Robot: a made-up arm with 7 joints. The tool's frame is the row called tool.
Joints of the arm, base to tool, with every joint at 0 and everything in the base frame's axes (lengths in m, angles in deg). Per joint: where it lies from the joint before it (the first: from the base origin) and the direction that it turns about. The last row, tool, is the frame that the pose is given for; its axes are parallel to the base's.
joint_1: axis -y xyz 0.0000 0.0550 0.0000
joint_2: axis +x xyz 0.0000 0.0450 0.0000
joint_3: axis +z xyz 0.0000 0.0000 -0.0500
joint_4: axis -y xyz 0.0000 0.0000 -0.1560
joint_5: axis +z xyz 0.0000 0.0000 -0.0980
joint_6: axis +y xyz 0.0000 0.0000 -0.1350
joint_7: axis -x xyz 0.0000 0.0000 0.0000
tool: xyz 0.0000 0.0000 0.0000
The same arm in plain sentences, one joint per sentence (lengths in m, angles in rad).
The arm has seven revolute joints in a row. What follows holds with every joint at zero, and every direction is one of the base frame's.
Joint 1 sits 0.055 m along +y from the base frame's origin and turns about -y.
Joint 2 sits 0.045 m along +y from joint 1 and turns about +x.
Joint 3 sits 0.05 m along -z from joint 2 and turns about +z.
Joint 4 sits 0.156 m along -z from joint 3 and turns about -y.
Joint 5 sits 0.098 m along -z from joint 4 and turns about +z.
Joint 6 sits 0.135 m along -z from joint 5 and turns about +y.
Joint 7 sits at the same point as joint 6 and turns about -x.
The tool frame, which is the frame that the pose is given for, sits at the same point as joint 7; its axes are parallel to the base frame's.

